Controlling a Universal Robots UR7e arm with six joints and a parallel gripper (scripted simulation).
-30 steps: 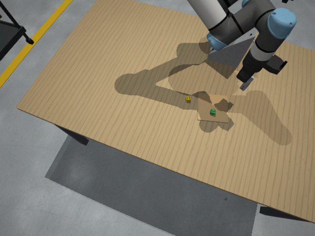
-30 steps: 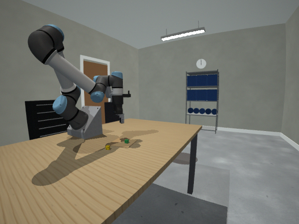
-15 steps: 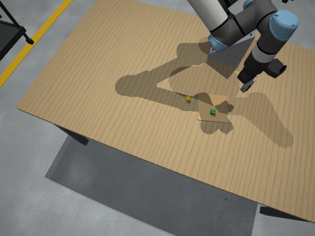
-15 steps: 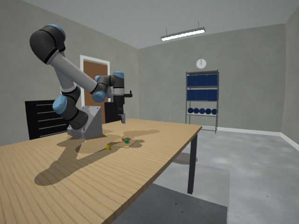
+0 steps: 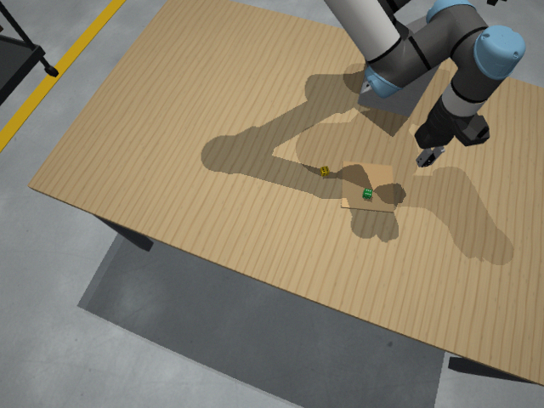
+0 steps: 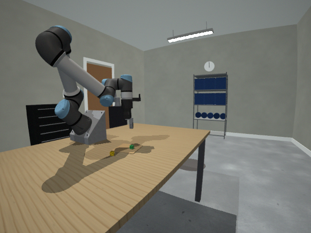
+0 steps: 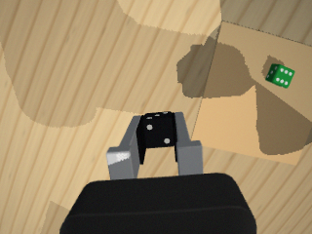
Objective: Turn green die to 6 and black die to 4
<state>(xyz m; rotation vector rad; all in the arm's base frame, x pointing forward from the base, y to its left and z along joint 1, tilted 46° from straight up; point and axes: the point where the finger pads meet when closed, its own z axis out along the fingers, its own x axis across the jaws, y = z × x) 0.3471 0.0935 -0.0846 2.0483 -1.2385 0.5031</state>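
The tan mat lies 5 cm ahead of my hand, 11 cm to the right of it and 12 cm below it. The rest, counted from my hand: green die (8 cm ahead, 11 cm to the right, 11 cm below); yellow die (4 cm ahead, 23 cm to the right, 11 cm below); black die (1 cm below).
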